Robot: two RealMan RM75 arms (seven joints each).
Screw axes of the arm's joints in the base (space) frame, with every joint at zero. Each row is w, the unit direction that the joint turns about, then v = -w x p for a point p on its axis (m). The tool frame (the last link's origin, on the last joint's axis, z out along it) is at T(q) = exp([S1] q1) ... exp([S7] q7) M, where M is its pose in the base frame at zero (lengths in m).
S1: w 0 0 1 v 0.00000 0.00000 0.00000
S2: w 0 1 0 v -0.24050 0.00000 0.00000
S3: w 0 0 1 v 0.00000 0.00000 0.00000
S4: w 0 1 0 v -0.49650 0.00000 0.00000
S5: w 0 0 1 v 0.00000 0.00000 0.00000
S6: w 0 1 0 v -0.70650 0.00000 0.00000
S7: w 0 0 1 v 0.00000 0.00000 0.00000
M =
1 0 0 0.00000
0 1 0 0.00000
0 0 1 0.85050
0 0 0 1
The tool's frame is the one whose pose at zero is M.
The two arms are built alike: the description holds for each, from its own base.
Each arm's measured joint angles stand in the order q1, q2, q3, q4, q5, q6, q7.
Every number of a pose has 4 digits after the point. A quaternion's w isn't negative.
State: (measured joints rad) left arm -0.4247 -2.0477 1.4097 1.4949 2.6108 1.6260 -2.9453; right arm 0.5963 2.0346 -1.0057 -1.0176 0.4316 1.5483 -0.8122
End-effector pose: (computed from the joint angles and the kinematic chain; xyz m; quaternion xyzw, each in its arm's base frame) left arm -0.2196 0.3202 0.0227 -0.8109 -0.5184 0.1642 0.2162; right arm 0.2866 0.3486 0.0346 -0.8637 0.4439 -0.1806 0.1559
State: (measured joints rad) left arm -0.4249 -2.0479 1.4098 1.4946 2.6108 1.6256 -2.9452; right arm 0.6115 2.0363 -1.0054 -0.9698 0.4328 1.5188 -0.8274
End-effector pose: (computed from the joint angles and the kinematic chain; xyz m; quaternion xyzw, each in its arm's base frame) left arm -0.2196 0.3203 0.0226 -0.8110 -0.5183 0.1641 0.2162; right arm 0.2884 0.3505 0.0271 -0.8661 0.4412 -0.1802 0.1505
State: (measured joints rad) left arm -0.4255 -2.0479 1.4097 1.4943 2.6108 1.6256 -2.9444; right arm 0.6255 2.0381 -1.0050 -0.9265 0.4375 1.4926 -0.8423
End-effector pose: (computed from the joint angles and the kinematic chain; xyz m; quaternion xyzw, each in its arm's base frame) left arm -0.2194 0.3204 0.0226 -0.8113 -0.5179 0.1641 0.2161; right arm 0.2894 0.3521 0.0199 -0.8689 0.4384 -0.1784 0.1448
